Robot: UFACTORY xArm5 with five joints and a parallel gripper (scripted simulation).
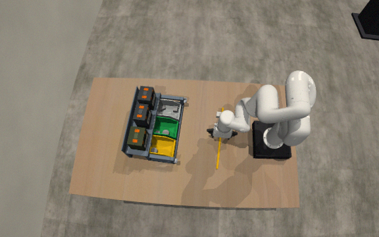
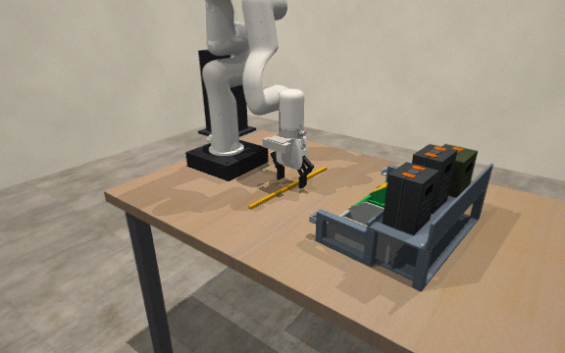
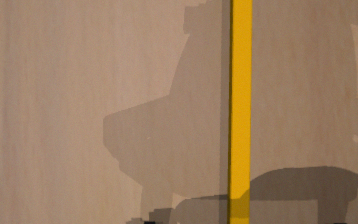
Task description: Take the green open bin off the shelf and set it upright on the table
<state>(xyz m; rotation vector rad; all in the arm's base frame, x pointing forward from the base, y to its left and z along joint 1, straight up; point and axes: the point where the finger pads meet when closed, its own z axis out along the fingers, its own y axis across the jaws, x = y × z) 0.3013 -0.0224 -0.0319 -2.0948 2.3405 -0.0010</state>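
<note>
My gripper is now 2 cm above the thin yellow rod. Also, from my hand: green open bin (34 cm ahead, 4 cm to the right, 2 cm above); grey part (32 cm ahead, 1 cm to the right); yellow bin (35 cm ahead, 7 cm to the left, 2 cm above).
</note>
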